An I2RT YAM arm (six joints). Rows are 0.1 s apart.
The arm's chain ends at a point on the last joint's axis. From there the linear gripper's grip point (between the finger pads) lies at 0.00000 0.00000 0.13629 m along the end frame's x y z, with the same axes.
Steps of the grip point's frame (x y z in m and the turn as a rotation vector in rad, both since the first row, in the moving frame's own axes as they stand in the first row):
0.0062, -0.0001, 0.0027, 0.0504, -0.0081, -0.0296
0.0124, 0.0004, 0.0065, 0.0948, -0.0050, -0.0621
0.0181, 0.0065, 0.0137, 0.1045, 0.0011, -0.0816
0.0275, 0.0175, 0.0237, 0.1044, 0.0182, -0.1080
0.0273, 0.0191, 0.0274, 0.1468, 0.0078, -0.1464
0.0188, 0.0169, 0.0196, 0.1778, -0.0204, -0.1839
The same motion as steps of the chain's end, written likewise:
0.0074, 0.0067, 0.0029, 0.0504, -0.0081, -0.0296
0.0135, 0.0133, 0.0071, 0.0948, -0.0050, -0.0621
0.0185, 0.0207, 0.0144, 0.1045, 0.0011, -0.0816
0.0258, 0.0318, 0.0245, 0.1044, 0.0182, -0.1080
0.0277, 0.0390, 0.0289, 0.1468, 0.0078, -0.1464
0.0238, 0.0406, 0.0218, 0.1778, -0.0204, -0.1839

